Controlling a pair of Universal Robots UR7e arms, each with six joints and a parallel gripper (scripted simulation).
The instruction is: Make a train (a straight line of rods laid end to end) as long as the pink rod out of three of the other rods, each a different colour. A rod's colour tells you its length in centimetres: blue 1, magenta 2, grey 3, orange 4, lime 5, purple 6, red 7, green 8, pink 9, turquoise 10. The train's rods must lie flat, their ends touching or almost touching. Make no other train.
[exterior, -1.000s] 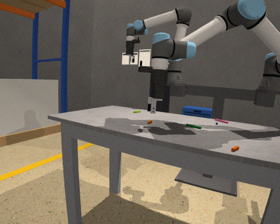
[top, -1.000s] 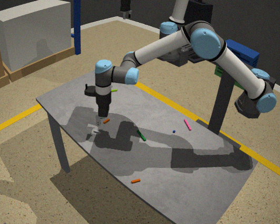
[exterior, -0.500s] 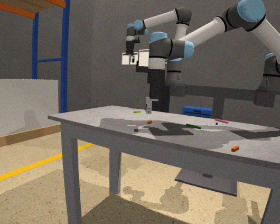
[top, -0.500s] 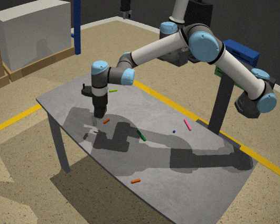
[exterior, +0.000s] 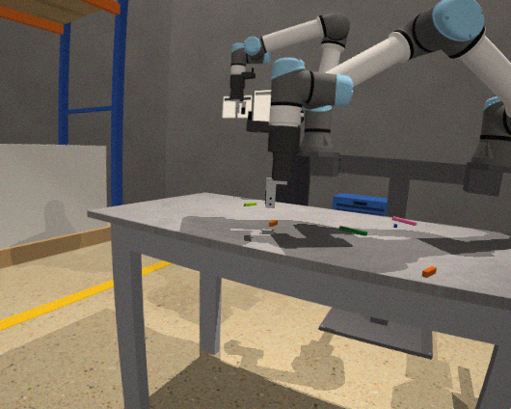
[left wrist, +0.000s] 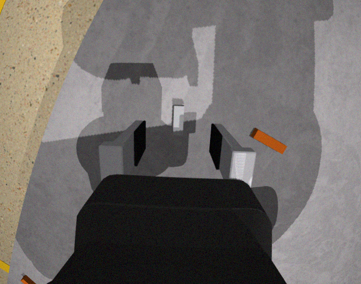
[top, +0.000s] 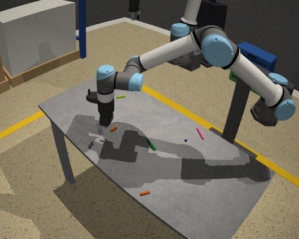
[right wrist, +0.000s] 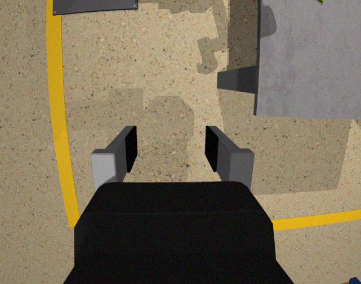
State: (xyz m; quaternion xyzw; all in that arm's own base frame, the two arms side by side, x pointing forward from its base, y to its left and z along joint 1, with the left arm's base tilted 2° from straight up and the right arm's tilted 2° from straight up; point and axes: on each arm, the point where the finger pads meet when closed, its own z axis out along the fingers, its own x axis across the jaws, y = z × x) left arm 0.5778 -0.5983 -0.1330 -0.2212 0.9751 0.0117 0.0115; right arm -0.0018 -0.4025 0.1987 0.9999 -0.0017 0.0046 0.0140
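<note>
Now: left hand 8 cm above the grey rod. Round my left hand: lime rod 29 cm behind, 28 cm to the right, 8 cm below; blue rod 35 cm behind, 23 cm to the left, 8 cm below; green rod 18 cm behind, 15 cm to the left, 8 cm below.
</note>
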